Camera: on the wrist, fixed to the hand. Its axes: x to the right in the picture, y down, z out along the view.
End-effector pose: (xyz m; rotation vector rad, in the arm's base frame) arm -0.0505 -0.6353 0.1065 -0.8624 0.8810 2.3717
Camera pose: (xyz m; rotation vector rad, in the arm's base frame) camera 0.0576 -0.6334 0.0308 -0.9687 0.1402 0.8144
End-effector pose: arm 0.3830 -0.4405 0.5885 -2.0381 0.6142 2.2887
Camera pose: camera 0.4946 -0.3711 0.5768 -1.4109 -0.6586 1.0619
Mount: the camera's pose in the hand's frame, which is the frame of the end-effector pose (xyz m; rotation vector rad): -0.0225 -0.0972 -0.0864 0.1841 0.0639 -1.6406
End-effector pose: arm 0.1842 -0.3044 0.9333 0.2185 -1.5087 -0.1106
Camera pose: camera 0.2750 -0.3881 0.8867 1.5389 -0.9196 -1.2341
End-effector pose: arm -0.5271 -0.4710 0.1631 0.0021 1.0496 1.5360
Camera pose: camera -0.4907 -0.5525 0.0659 -0.6252 0.7900 -0.0517
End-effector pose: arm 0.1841 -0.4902 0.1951 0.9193 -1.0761 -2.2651
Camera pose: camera 0.2507 -0.4612 0.0849 -1.3671 0.2021 1.6922
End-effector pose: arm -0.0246 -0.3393 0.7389 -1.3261 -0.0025 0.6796
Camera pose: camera 0.0336 -0.4340 0.8101 -0.7727 -0.8558 -0.7455
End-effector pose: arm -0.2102 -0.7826 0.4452 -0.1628 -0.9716 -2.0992
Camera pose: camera -0.2471 -0.7908 0.3187 -0.7710 0.9571 2.1690
